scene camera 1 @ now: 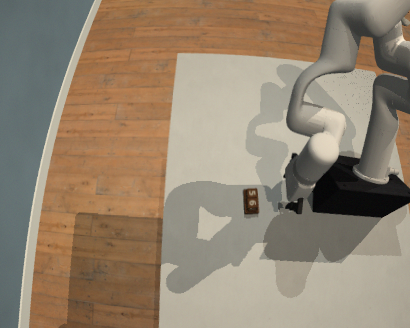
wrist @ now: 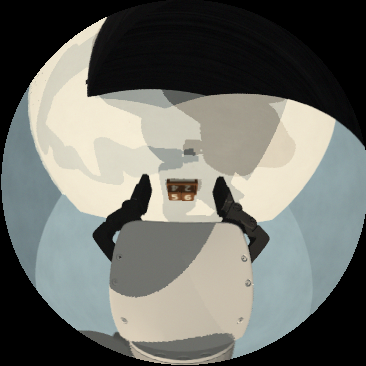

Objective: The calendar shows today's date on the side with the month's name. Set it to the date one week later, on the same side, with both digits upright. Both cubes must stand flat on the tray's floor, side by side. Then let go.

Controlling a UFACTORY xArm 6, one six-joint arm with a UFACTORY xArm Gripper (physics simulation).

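The brown calendar tray stands on the light mat. Two brown cubes are side by side in it: one has a 5 on top, the other a digit like a 6 or 9. In the wrist view their side faces towards the robot base show a 4 and a 2, upside down in that picture; from the base side they read 24. The month's name is not legible. My gripper is open and empty, above and to the base side of the calendar, fingers apart to either side in the wrist view.
The black robot base stands to the right of the calendar in the scene view. The light mat lies under both, with the arm's shadows across it. Wooden floor shows left of the mat.
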